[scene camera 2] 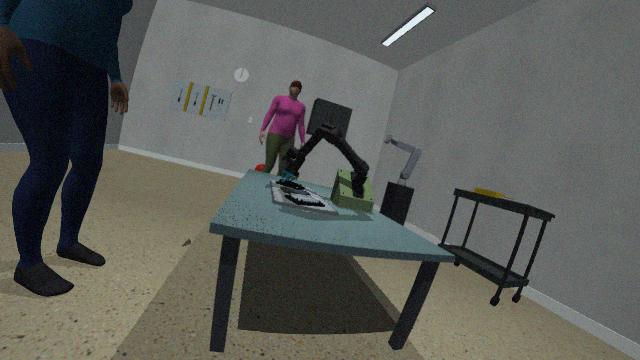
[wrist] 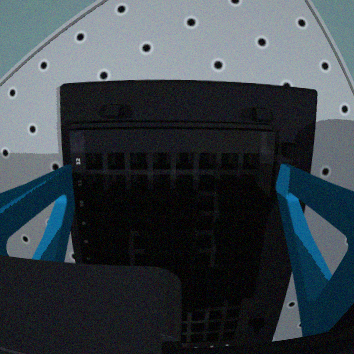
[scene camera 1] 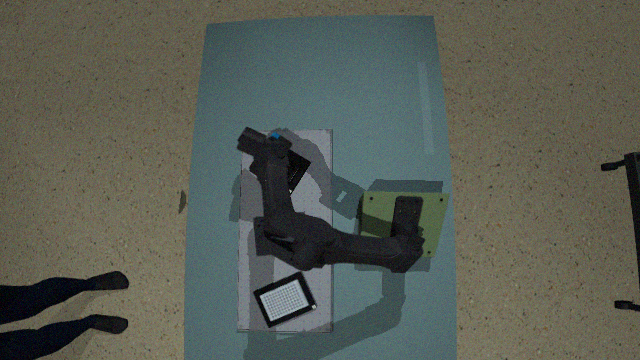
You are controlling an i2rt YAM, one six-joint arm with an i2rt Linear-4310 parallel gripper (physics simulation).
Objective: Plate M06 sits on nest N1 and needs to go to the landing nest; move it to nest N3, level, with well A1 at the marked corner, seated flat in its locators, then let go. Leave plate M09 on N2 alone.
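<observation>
A black plate [wrist: 172, 142] [scene camera 1: 297, 170], apparently M06, lies within a black nest [wrist: 190, 97] at the board's far end. It looks level; its "12" end faces the top of the wrist view. Its near end is partly covered, and well A1 and the marked corner do not show there. My gripper [wrist: 176, 175] [scene camera 2: 289, 176] is open, its blue fingers on both sides of the plate, close to its edges; any contact cannot be told. A white plate [scene camera 1: 284, 300], apparently M09, sits in another black nest [scene camera 1: 265, 311]. Nest labels are not readable.
A perforated grey board [scene camera 1: 320, 280] [wrist: 165, 30] carries the nests on the blue-green table [scene camera 1: 320, 75]. A dark square [scene camera 1: 262, 242] shows partly under the arm. The arm stands on a green base [scene camera 1: 375, 202]. Two people and a cart [scene camera 2: 500, 202] are around the table.
</observation>
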